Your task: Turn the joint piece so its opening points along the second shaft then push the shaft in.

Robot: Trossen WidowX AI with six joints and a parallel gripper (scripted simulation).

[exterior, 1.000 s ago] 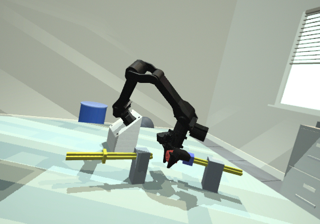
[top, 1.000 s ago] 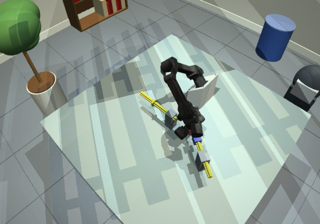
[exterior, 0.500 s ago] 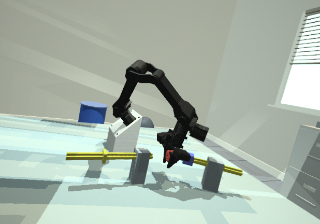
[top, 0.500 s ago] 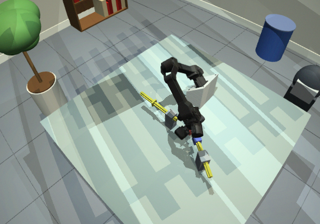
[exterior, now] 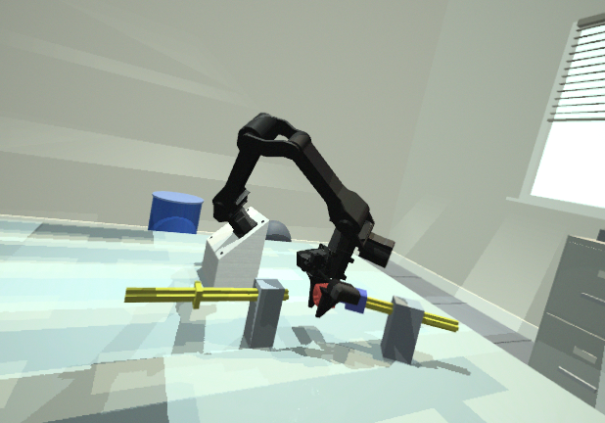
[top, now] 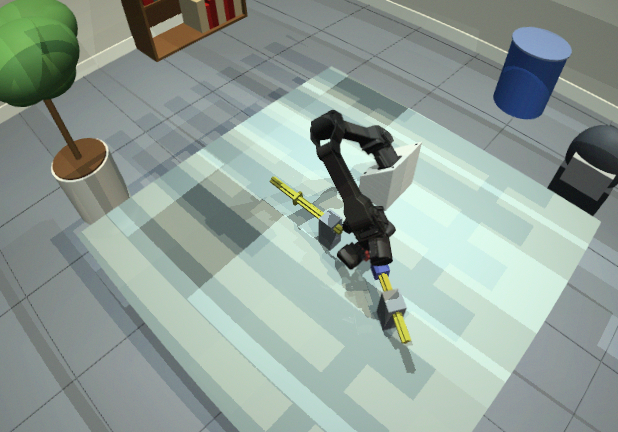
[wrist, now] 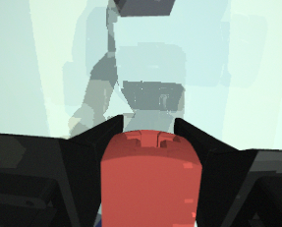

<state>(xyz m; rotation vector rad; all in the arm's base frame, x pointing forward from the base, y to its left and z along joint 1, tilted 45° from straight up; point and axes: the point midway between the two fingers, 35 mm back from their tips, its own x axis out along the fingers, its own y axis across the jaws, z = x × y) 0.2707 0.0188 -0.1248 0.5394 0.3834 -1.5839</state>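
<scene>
My gripper tip is now 2 cm to the right of the red joint piece and 4 cm below it.
</scene>
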